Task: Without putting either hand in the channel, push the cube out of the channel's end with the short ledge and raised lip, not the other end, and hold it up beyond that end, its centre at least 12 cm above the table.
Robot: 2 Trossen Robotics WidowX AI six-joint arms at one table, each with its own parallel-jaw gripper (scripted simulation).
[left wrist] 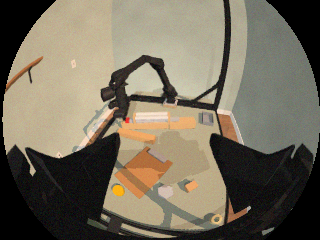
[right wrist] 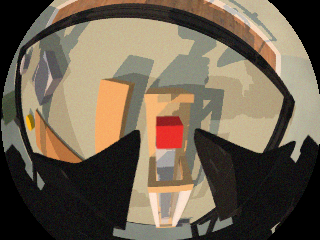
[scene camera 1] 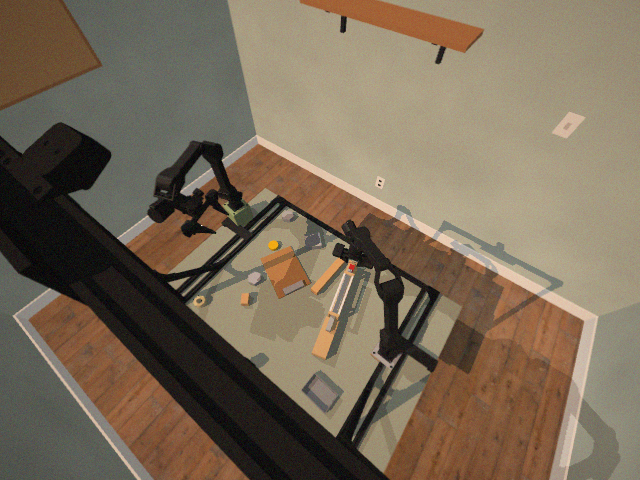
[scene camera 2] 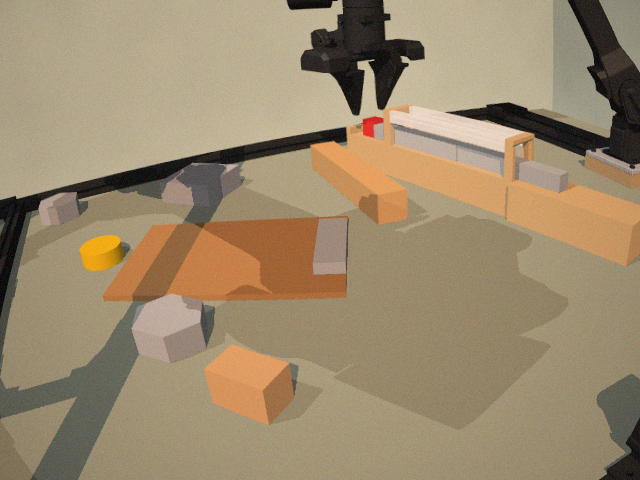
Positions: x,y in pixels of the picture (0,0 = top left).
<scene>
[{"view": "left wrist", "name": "my left gripper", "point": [166,138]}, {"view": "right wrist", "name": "my right gripper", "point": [167,134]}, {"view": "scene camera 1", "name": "my left gripper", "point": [222,223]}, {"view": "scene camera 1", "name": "grey tray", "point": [315,389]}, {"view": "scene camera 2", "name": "my right gripper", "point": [368,112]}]
</scene>
